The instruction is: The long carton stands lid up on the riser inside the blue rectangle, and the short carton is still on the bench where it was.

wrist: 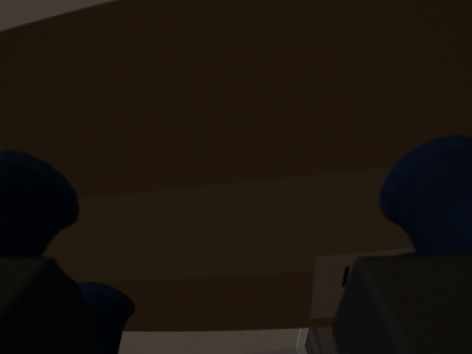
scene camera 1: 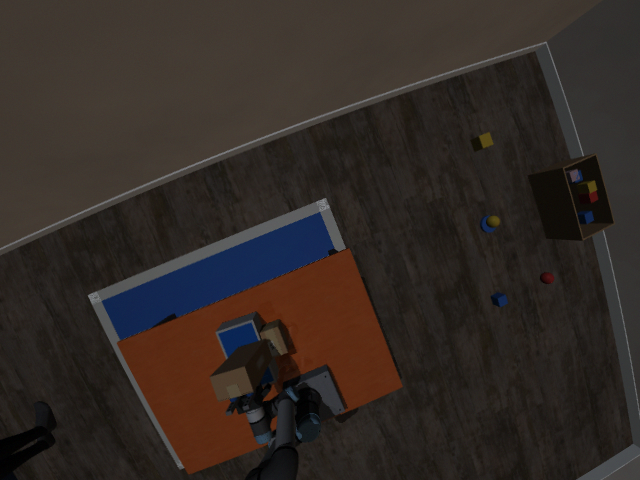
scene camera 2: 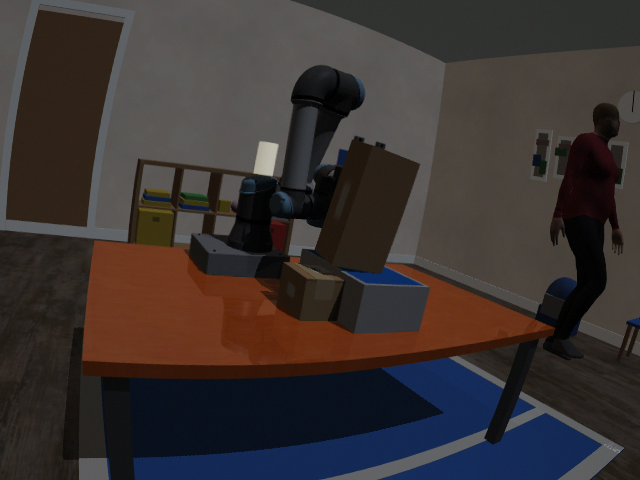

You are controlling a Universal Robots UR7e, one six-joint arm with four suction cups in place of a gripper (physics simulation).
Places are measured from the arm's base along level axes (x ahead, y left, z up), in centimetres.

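Pixels of known places: end effector, tool point: [wrist: 231, 239]; arm's base, origin of the base link: [scene camera 1: 306, 400] [scene camera 2: 249, 246].
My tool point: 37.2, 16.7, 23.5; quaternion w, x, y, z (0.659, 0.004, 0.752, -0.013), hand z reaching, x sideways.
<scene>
For each thing: its middle in the pictures, then the offset to it from my tool point, as dx, dy, dz. Level surfaces: height alone.
- long carton, body centre: [wrist: 269, 167] [scene camera 2: 367, 207] [scene camera 1: 244, 366] +3.6, -1.8, -2.6
- grey riser, body centre: [scene camera 2: 357, 288] [scene camera 1: 248, 351] +0.2, +2.4, -24.8
- blue rectangle, body centre: [scene camera 2: 362, 266] [scene camera 1: 246, 357] +0.2, +2.4, -18.8
- short carton, body centre: [scene camera 2: 309, 290] [scene camera 1: 274, 338] +1.9, -12.9, -25.6
- bench, its level: dz -30.8
The long carton [scene camera 1: 248, 364] [scene camera 2: 373, 206] [wrist: 225, 115] is tilted, its lower end low over the grey riser [scene camera 1: 238, 322] [scene camera 2: 383, 311]. Whether they touch is unclear. The blue rectangle [scene camera 1: 240, 338] [scene camera 2: 395, 276] tops the riser, partly covered by the carton. My suction gripper [scene camera 1: 249, 398] [wrist: 230, 200] is on the carton's arm-side face; in the wrist view several blue cups are against it, with a tape band and a pale label. In scene camera 2 the carton mostly hides the gripper. The short carton [scene camera 1: 275, 336] [scene camera 2: 312, 293] stands upright on the bench [scene camera 1: 320, 304] [scene camera 2: 170, 320], close beside the riser.
The grey robot base [scene camera 1: 326, 387] [scene camera 2: 227, 262] stands on the bench behind the short carton. A person [scene camera 2: 590, 175] stands beyond the bench at the right. A shelf unit [scene camera 2: 195, 166] with a lamp [scene camera 2: 266, 158] is against the back wall.
</scene>
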